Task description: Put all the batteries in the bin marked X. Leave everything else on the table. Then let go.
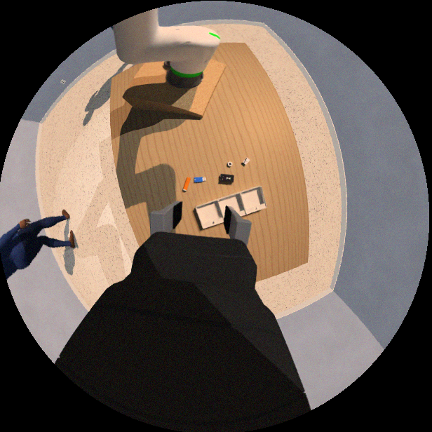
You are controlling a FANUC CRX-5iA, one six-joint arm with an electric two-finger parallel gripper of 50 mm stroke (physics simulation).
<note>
In view: my gripper (202, 212) and a white bin tray (249, 200).
</note>
